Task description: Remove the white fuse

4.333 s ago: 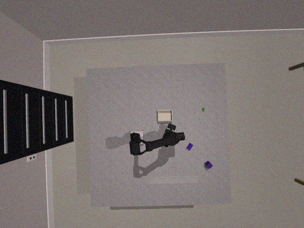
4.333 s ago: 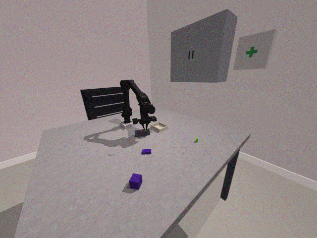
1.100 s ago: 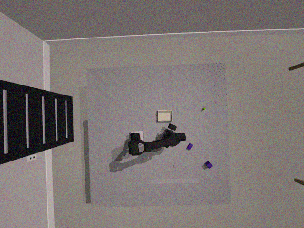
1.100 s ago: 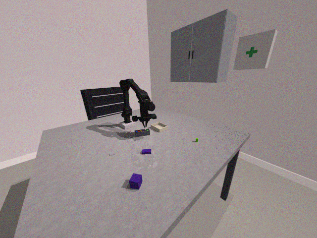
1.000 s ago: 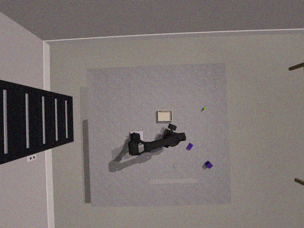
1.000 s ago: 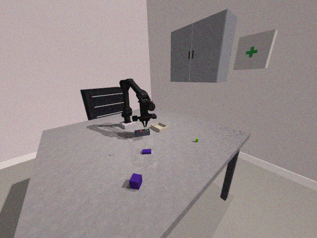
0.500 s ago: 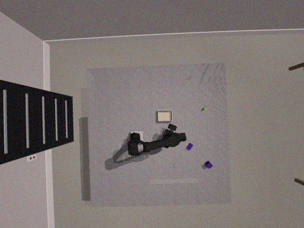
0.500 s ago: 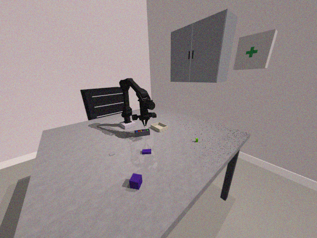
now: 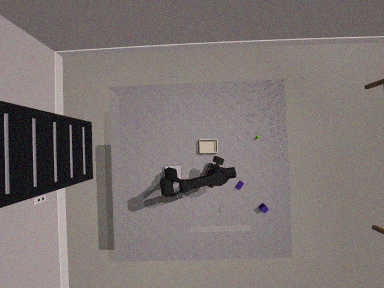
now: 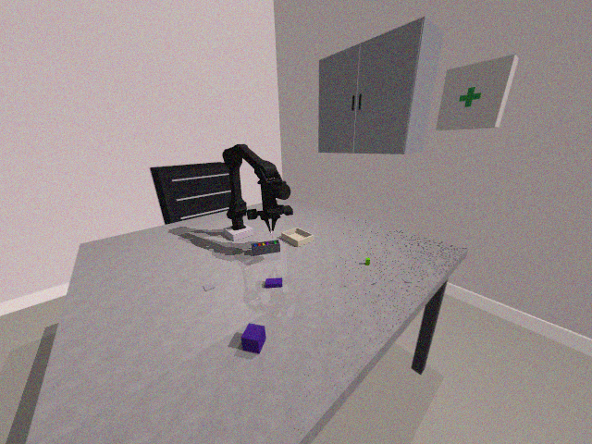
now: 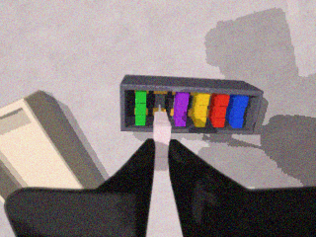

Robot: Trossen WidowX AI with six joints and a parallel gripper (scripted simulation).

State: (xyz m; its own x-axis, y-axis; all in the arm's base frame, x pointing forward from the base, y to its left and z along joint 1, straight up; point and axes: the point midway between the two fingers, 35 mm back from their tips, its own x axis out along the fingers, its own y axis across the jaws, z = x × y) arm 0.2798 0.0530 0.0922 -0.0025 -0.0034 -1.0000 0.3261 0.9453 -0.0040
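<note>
Right now the cream tray is 3 cm behind my gripper tip, 15 cm to the left of it and 9 cm below it. From my gripper tip the other things lie so: purple fuse 1 cm behind, 2 cm to the right, 7 cm below; green fuse 1 cm ahead, 1 cm to the left, 7 cm below; white fuse 1 cm below.
</note>
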